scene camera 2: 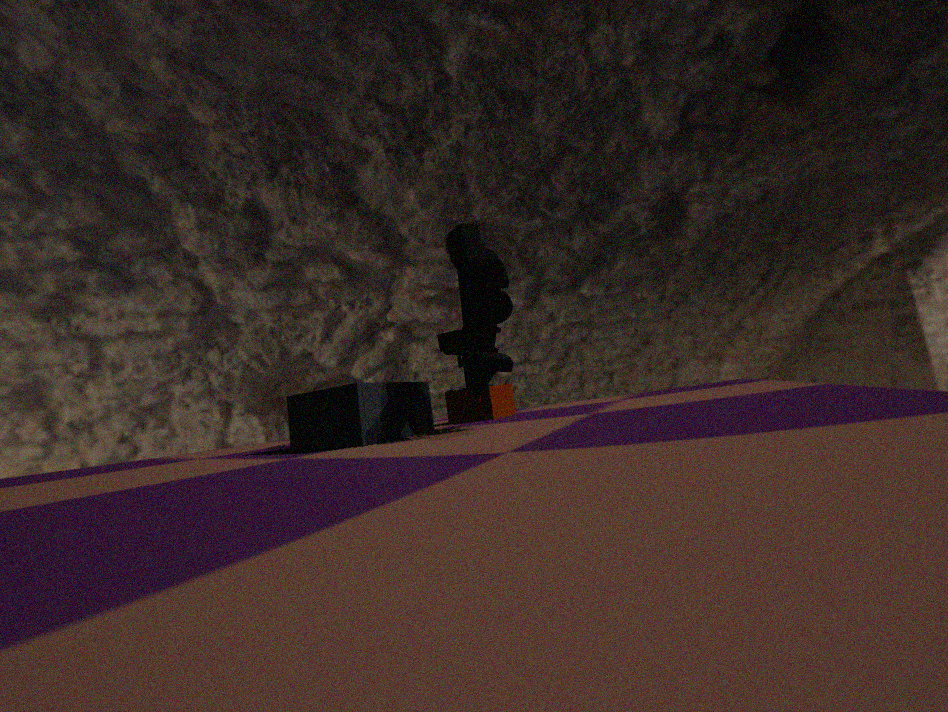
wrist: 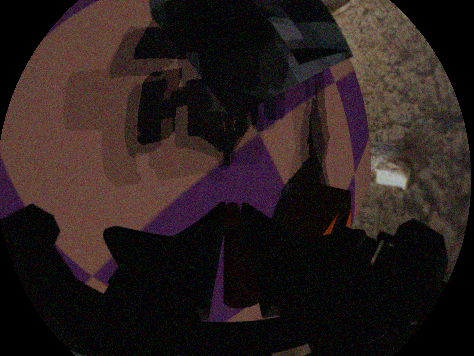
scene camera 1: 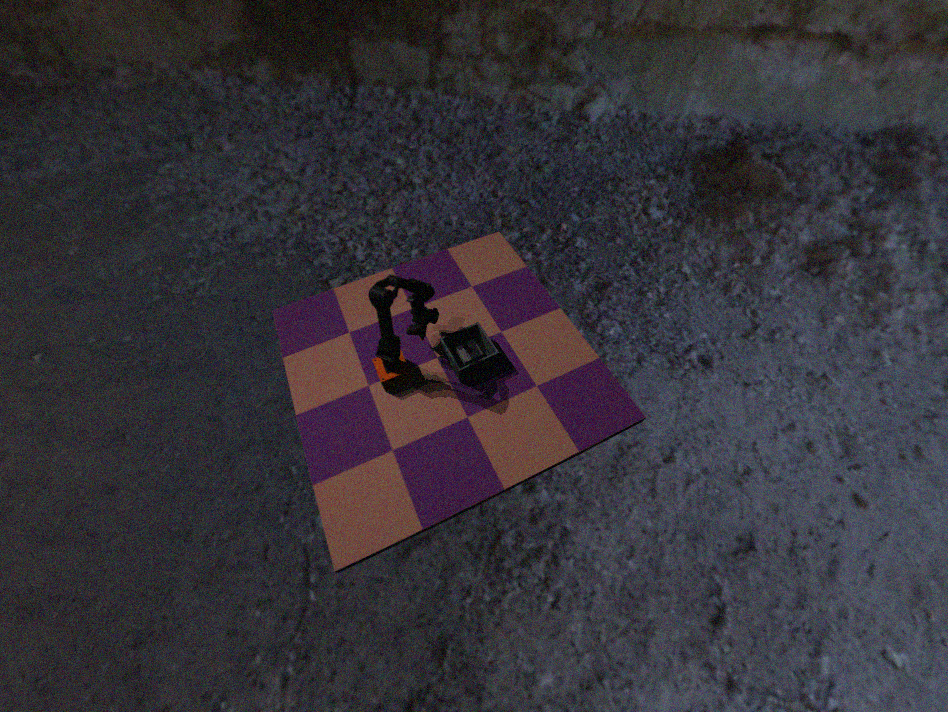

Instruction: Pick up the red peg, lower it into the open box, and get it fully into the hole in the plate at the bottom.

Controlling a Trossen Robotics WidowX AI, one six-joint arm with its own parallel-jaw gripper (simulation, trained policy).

Labels:
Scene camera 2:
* my gripper: 474,397
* dark box: 353,415
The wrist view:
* my gripper: 233,207
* dark box: 243,59
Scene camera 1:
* dark box: 475,331

